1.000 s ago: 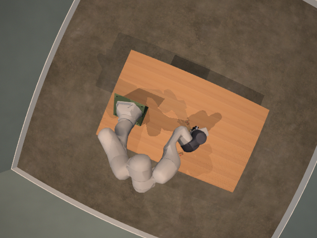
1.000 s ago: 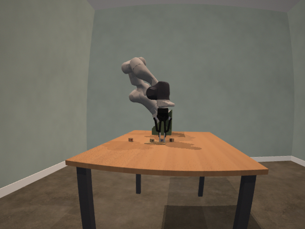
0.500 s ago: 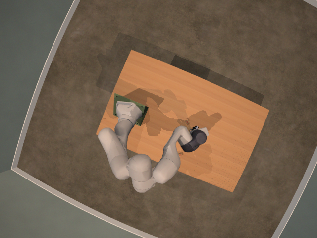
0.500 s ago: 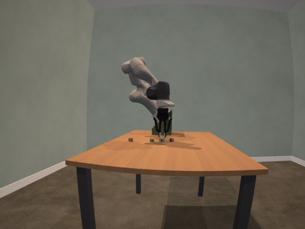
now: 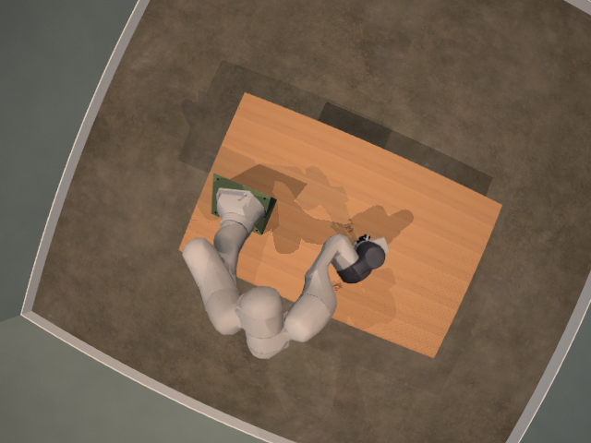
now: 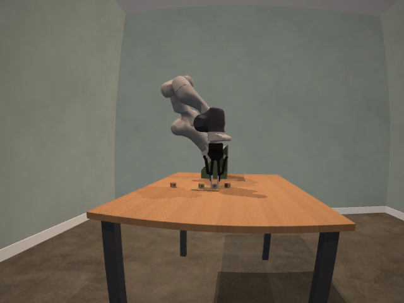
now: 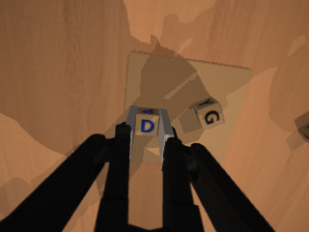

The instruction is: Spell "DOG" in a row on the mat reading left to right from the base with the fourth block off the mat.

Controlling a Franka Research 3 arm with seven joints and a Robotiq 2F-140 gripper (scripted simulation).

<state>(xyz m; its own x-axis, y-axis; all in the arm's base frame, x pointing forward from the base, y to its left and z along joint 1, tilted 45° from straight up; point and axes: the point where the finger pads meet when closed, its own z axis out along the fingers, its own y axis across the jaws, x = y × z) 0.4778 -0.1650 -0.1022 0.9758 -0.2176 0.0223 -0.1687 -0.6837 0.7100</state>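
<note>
My hand is 40 mm to the left of the mat, 40 mm above it and 10 mm past it. The rest, counted from my hand: G block (70 mm to the right, 20 mm below, 10 mm ahead).
</note>
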